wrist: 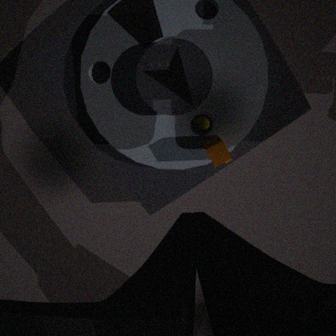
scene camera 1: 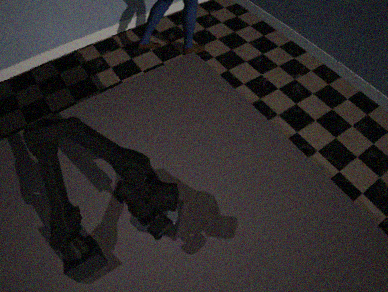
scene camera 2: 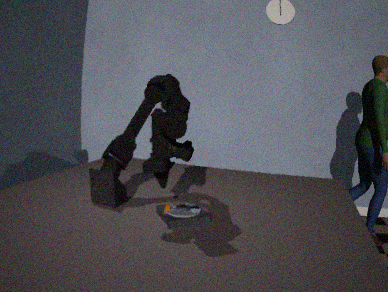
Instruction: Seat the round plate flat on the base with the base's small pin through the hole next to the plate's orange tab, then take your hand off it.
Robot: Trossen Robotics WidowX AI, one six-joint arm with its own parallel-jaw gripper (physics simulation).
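Places are measured from the arm's base along level axes (x ahead, y up, z right), in centimetres.
Where they show: gripper, fingertip midpoint: (scene camera 1: 146, 219) (scene camera 2: 163, 188); arm's base, origin of the base link: (scene camera 1: 79, 256) (scene camera 2: 107, 177).
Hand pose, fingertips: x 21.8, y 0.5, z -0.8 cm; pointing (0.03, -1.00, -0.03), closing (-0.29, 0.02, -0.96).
Observation:
Each offset is from my fingertips to the centre of the thing.
The round plate @[dx +5.3, dy -5.6, dz -2.0 cm] (wrist: 240, 75) (scene camera 2: 186, 215) is light grey and lies on the dark square base (wrist: 125, 186); it looks about level. Its orange tab @[dx +2.0, dy -5.2, dz +1.3 cm] (wrist: 218, 153) (scene camera 2: 167, 207) points toward the gripper side in the wrist view. The yellowish pin (wrist: 202, 123) shows inside the hole next to the tab. How deep it stands in the hole is too dark to tell. In scene camera 1, a pale bit of the plate (scene camera 1: 173, 216) shows beside the arm. My gripper (wrist: 192, 222) (scene camera 2: 163, 186) is shut and empty, above and apart from the plate, on its tab side.
The plate has a second hole (wrist: 101, 72), a third hole (wrist: 207, 8) and a black star shape (wrist: 176, 75) at its middle. The arm's mount (scene camera 2: 104, 187) stands on the table at the left in scene camera 2. A person (scene camera 2: 375, 110) walks beyond the table. Arm shadows cross the base.

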